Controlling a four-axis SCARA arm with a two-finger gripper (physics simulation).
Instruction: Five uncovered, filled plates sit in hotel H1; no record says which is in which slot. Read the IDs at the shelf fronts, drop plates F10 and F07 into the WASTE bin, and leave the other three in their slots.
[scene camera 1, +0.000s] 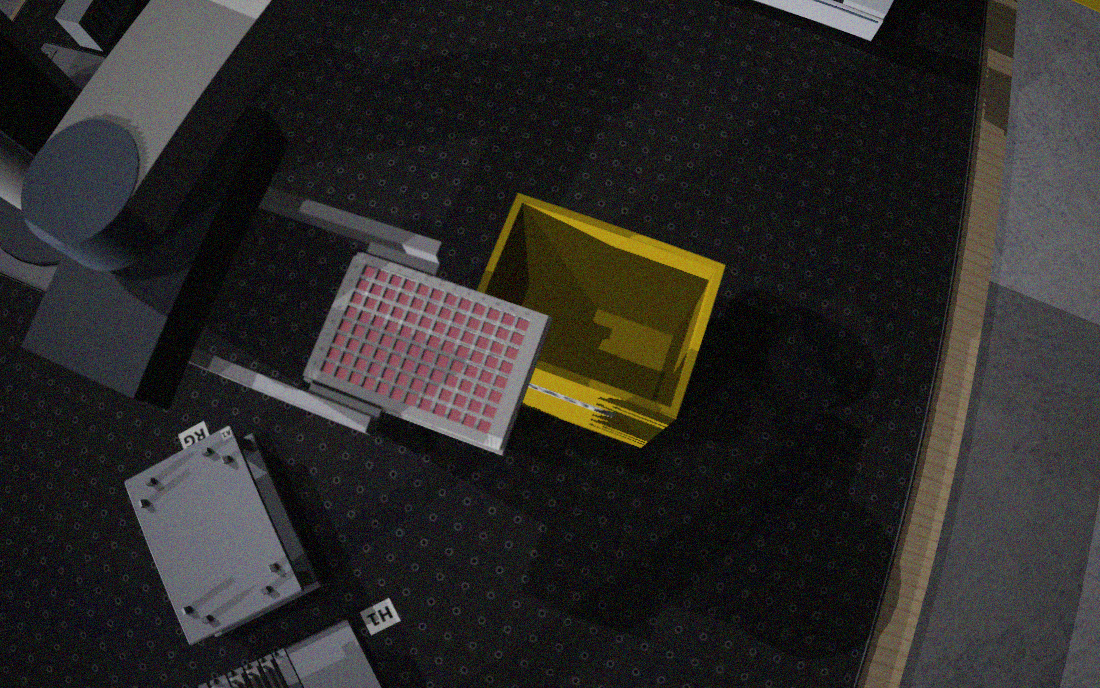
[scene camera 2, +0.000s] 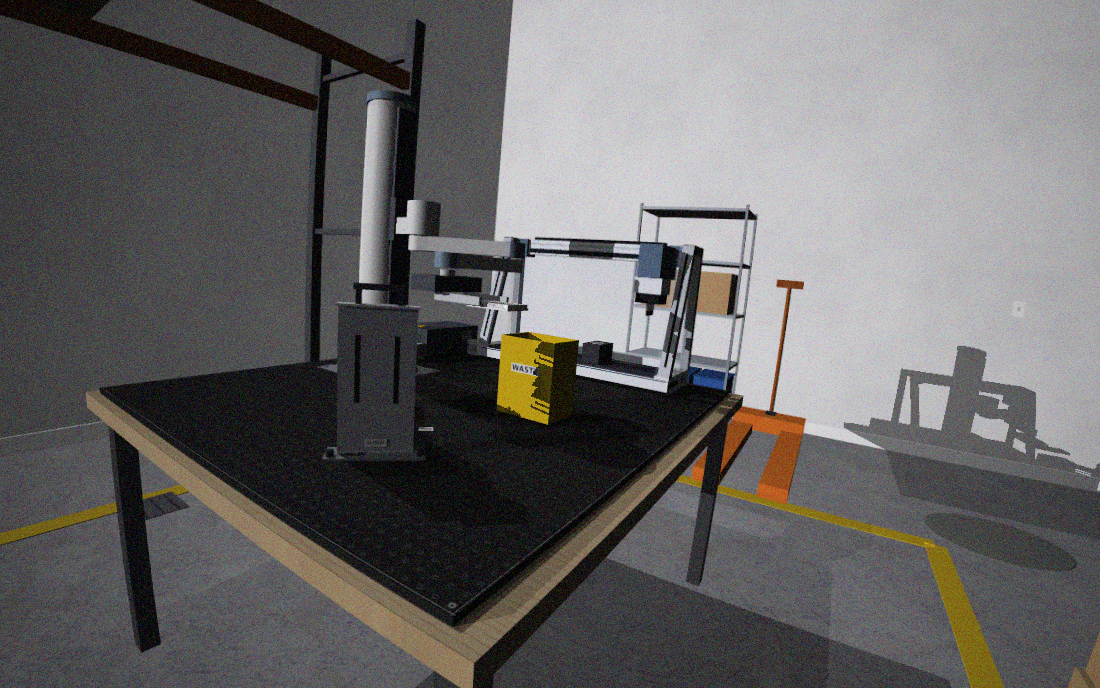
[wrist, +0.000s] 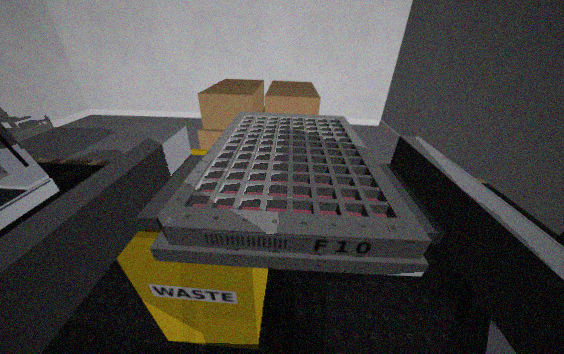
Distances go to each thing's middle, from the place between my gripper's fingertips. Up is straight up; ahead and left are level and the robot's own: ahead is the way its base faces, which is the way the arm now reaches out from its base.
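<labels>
My gripper is 1 cm above the plate F10 (scene camera 1: 457, 361) and 1 cm short of it, and going by their middles, that plate F10 is the nearest to my gripper of the things named here. The H1 label (scene camera 1: 382, 615) is 28 cm below my hand, 21 cm to the right of it and 1 cm behind it.
</labels>
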